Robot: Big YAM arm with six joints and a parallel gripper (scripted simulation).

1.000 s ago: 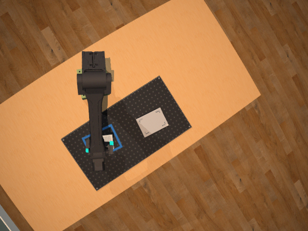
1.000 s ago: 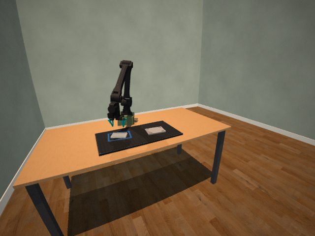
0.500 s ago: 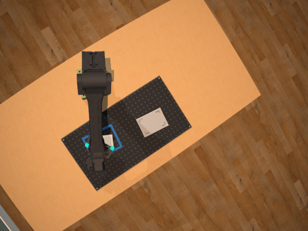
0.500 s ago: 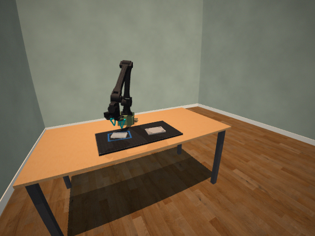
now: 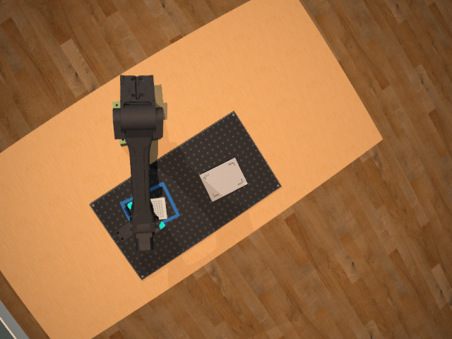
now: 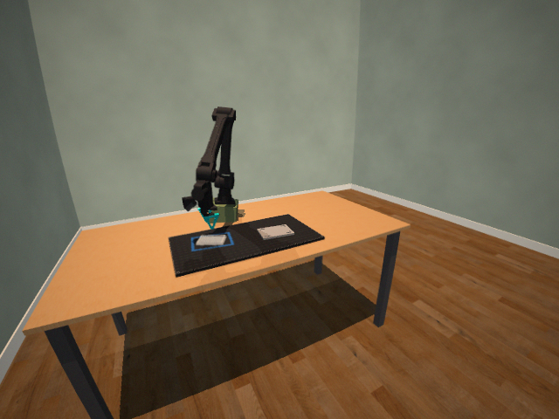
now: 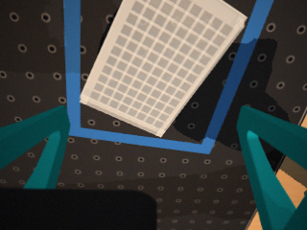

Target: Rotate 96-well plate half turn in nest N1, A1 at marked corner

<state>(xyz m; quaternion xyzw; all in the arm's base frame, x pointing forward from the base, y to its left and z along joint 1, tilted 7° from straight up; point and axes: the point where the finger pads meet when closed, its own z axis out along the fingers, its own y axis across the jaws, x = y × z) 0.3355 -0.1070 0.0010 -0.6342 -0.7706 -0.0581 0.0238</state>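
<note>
The 96-well plate is 9 cm below my hand. Round my hand: plate nest N1 (1 cm ahead, 32 cm to the left, 9 cm below).
</note>
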